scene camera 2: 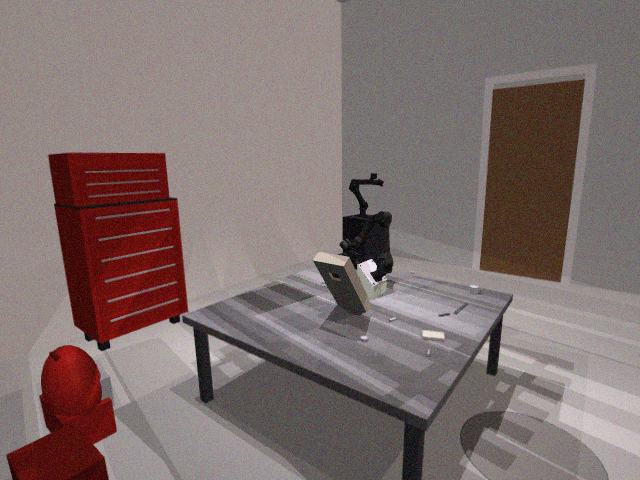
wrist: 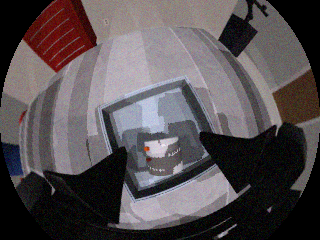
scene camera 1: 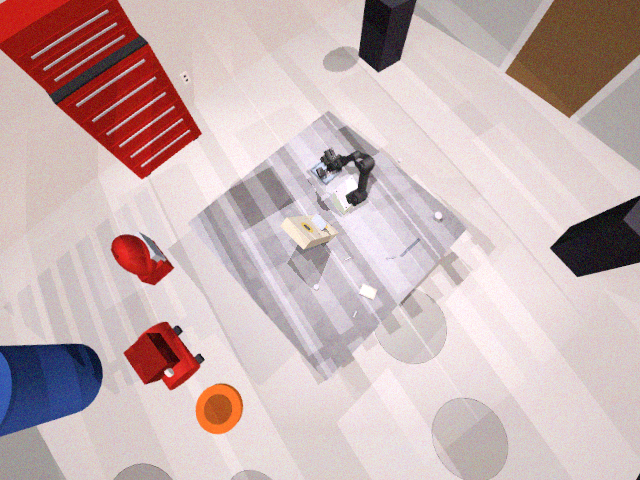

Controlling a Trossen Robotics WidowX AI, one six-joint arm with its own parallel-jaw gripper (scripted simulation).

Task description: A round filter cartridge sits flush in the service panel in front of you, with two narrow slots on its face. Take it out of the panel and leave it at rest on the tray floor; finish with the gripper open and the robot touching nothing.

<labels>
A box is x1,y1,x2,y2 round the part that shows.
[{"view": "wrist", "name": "my gripper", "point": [164,143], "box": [16,121,307,239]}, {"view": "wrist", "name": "round filter cartridge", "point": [164,157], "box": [144,137,183,175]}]
</labels>
